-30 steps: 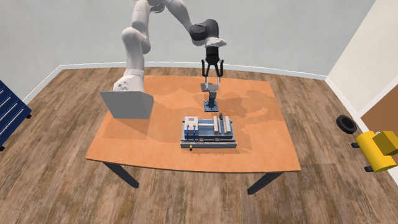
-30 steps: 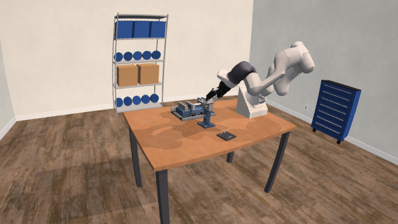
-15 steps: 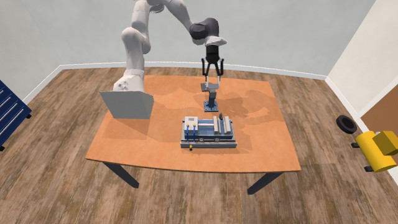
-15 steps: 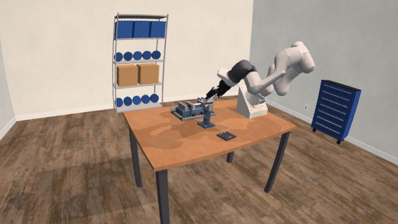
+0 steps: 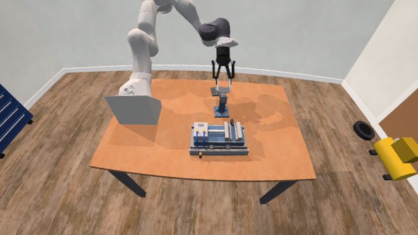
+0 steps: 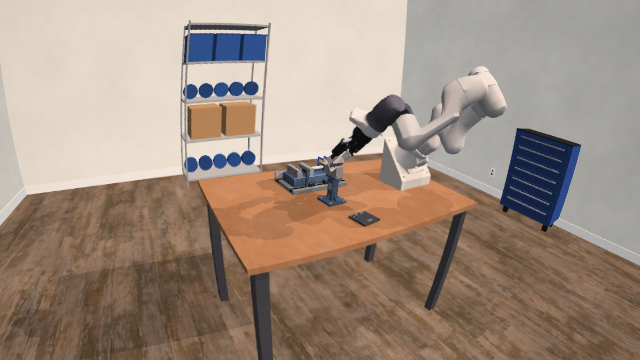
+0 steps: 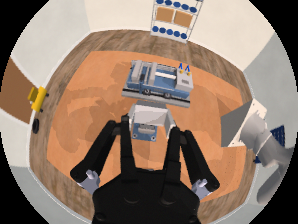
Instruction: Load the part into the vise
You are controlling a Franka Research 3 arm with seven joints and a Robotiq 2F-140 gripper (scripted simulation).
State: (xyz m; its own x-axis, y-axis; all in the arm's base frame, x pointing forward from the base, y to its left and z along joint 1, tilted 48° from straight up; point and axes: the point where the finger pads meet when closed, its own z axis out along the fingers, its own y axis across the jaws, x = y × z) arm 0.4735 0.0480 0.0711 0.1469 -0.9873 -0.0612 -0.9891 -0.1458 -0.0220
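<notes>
The part is 2 cm to the right of my hand and 2 cm below it. From my hand the other things lie so: fixed jaw: 9 cm ahead, 22 cm to the right, 12 cm below; vise: 1 cm behind, 23 cm to the right, 16 cm below; infeed plate: 3 cm behind, 18 cm to the left, 20 cm below.
</notes>
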